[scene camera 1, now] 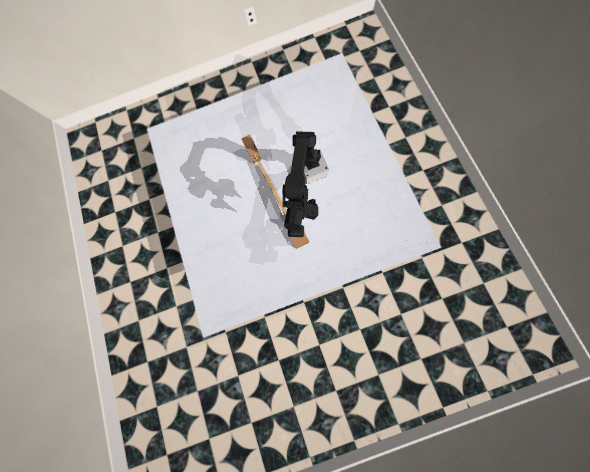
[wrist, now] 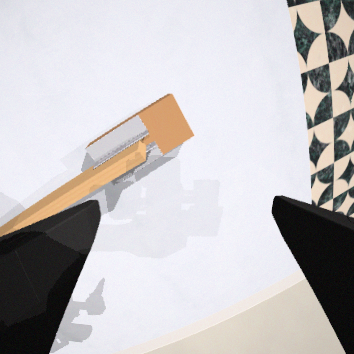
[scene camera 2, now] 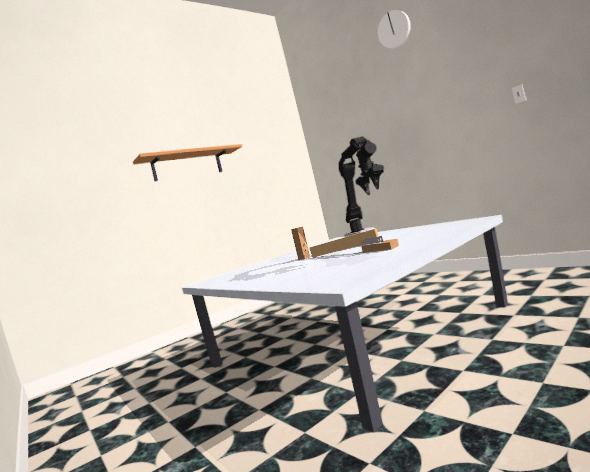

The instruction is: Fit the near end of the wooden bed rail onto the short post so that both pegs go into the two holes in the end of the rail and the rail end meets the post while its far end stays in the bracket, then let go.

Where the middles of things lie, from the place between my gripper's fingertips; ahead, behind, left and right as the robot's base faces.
The grey metal piece (wrist: 133,129) is 23 cm below my hand, 5 cm to the right of it and 2 cm ahead of it. The rest, counted from my hand: wooden bed rail (scene camera 2: 355,240) (24 cm to the right, 22 cm below, 5 cm ahead).
